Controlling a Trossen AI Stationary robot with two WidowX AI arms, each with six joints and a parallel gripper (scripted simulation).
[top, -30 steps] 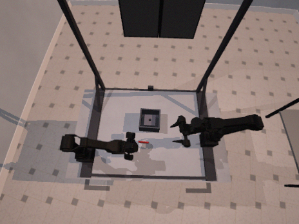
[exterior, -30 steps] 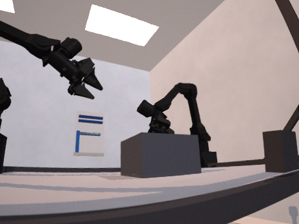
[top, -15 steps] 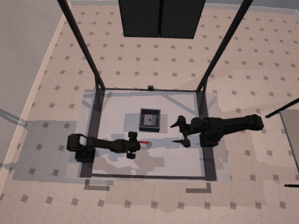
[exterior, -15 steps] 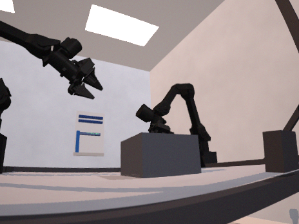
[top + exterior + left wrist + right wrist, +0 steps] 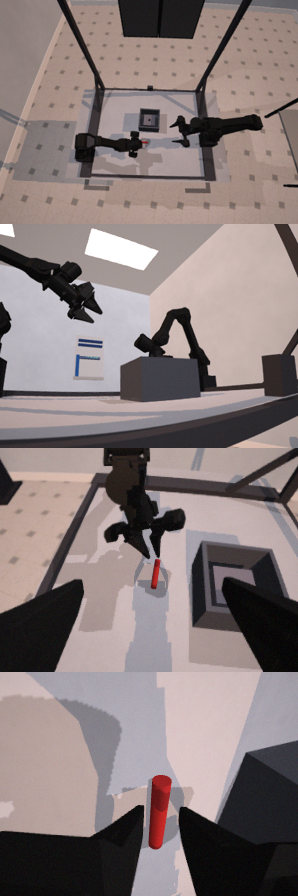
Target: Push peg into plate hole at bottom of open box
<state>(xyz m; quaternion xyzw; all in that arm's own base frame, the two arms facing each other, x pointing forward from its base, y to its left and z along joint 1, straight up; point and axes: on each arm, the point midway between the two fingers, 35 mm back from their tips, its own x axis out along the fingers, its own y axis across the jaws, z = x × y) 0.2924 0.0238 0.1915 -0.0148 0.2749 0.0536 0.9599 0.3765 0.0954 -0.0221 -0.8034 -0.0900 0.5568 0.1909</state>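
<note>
Now: the red peg 5 cm to the left of my right hand, 5 cm below it and 1 cm behind it. From my right hand the other things lie so: box 17 cm behind, 12 cm to the left, 3 cm below; then grey plate 17 cm behind, 12 cm to the left, 1 cm below.
</note>
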